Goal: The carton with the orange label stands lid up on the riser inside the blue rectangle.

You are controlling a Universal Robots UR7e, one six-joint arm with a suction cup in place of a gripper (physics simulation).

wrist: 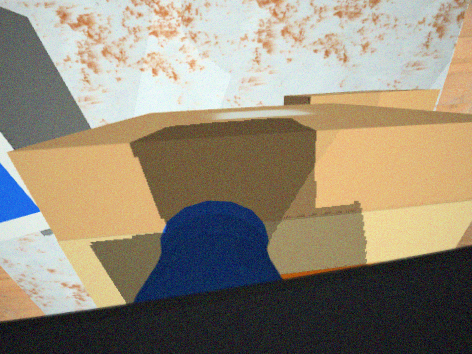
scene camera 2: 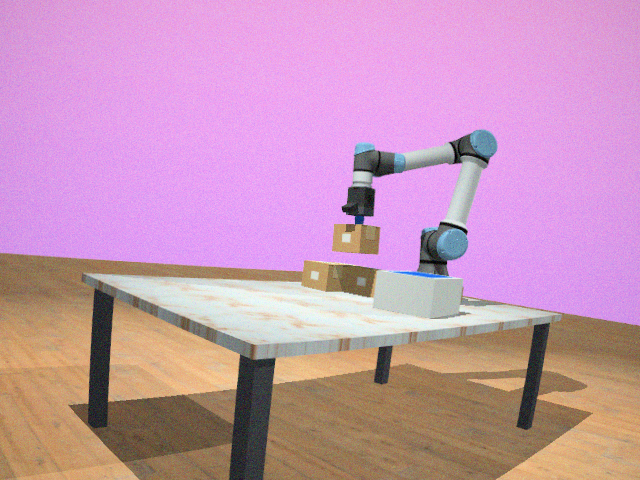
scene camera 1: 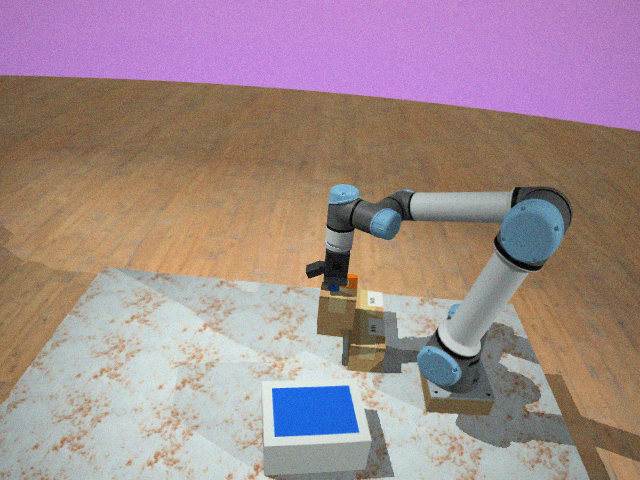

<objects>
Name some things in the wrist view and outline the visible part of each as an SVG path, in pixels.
The suction cup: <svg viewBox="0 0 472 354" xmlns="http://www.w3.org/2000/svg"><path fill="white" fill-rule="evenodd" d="M263 221L252 210L228 201L204 201L183 208L167 221L160 238L161 255L158 263L137 293L133 303L281 280L281 275L269 258L267 251L269 239Z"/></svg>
A grey riser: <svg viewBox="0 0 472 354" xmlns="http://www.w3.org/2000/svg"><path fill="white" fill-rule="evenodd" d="M0 7L0 241L50 229L7 152L92 128L28 17Z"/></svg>
</objects>
